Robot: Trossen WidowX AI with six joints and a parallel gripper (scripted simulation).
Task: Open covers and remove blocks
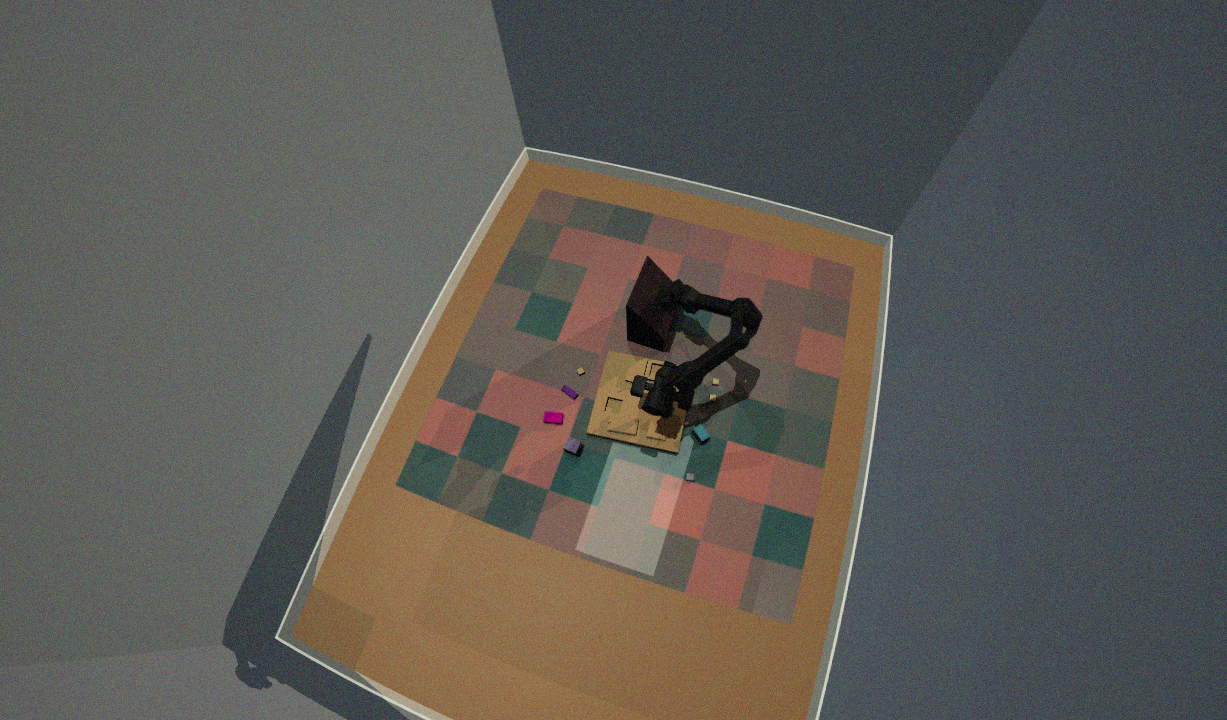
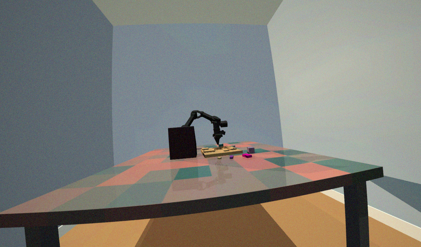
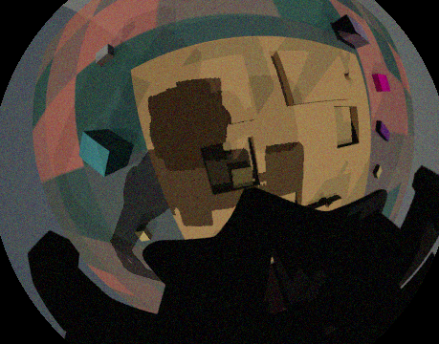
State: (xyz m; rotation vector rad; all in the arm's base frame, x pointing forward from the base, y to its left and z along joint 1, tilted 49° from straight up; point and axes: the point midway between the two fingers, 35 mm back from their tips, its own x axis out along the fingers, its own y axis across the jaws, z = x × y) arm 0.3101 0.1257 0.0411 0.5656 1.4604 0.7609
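Now: gripper tip 10 mm past the tan puzzle board, 50 mm to the left of it and 40 mm above it. Also, from my gripper tip: teal block (40 mm ahead, 150 mm to the left, 40 mm below); lavender block (230 mm ahead, 200 mm to the right, 40 mm below); small grey block (180 mm ahead, 170 mm to the left, 50 mm below).
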